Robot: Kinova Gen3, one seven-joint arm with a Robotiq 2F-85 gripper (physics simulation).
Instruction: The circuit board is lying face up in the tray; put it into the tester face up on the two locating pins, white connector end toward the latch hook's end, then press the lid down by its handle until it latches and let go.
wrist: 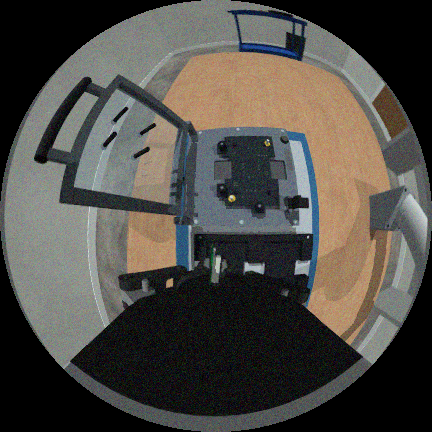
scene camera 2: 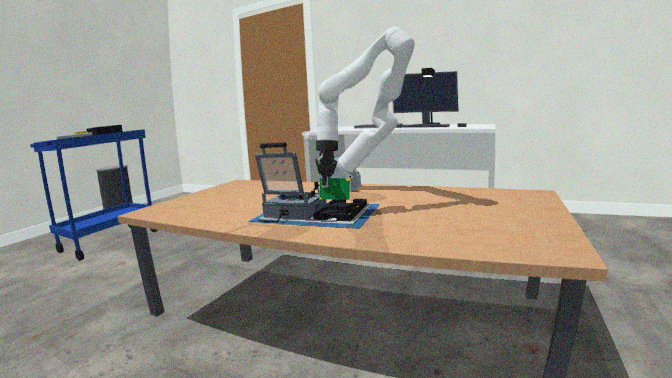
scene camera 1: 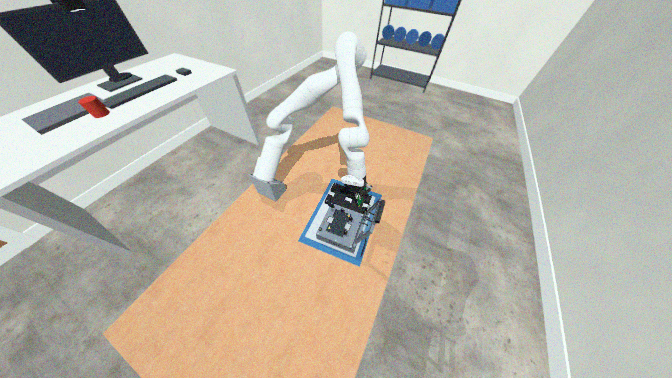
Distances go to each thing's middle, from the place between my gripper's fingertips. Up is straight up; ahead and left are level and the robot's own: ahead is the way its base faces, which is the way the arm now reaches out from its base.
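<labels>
There is the lid (scene camera 2: 279, 172), which I find 14 cm to the right of my hand, 8 cm ahead of it and 8 cm above it. The pin plate (wrist: 251, 184) is 13 cm to the right of my hand too, but it sits 4 cm below my hand and 4 cm behind it.
</labels>
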